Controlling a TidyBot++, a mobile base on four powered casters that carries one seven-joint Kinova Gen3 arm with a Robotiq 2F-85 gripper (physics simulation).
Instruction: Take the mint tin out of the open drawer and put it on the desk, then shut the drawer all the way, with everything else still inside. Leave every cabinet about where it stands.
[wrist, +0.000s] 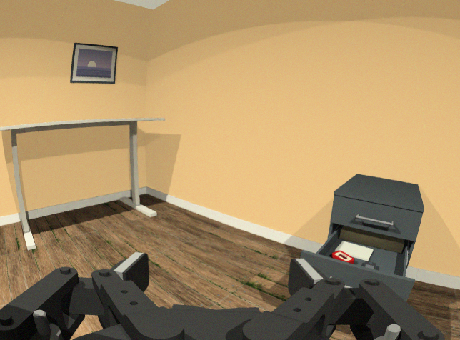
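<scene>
A dark grey cabinet (379, 192) stands at the right against the wall, with a closed upper drawer and its lower drawer (350, 270) pulled open. In the open drawer lies a small red tin with a white label (343, 257), next to a white flat pad or paper (356, 250) and a small grey thing (370, 266) that is too small to name. The desk (75, 124), a thin pale top on two legs, stands at the left. My gripper (218, 273) is open and empty, some distance from the cabinet and the desk, with its right finger low in front of the drawer's left side.
A framed picture (94, 63) hangs on the wall above the desk. The desk's feet (31, 240) (146, 211) reach out over the wooden floor (200, 235). A white baseboard (225, 226) runs along the wall between the desk and the cabinet.
</scene>
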